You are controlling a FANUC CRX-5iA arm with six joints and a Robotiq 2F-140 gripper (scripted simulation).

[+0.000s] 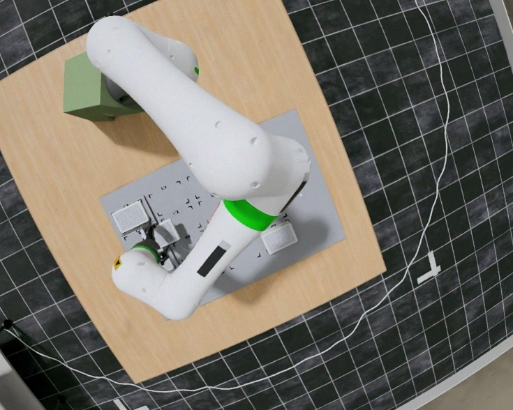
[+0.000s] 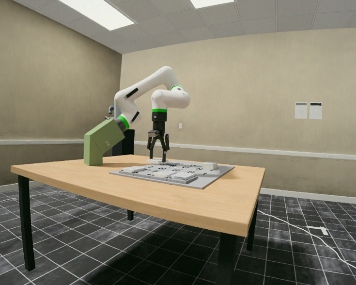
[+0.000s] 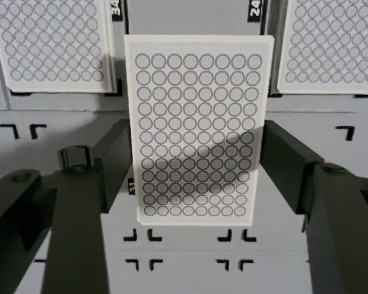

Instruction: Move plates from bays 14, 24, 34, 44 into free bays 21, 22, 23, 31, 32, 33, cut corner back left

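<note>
Now: hand 18 cm past the sealed plate, 38 cm to the right of it and 9 cm above it. The rest, counted from my hand: white block (14 cm ahead, 44 cm to the left, 8 cm below).
</note>
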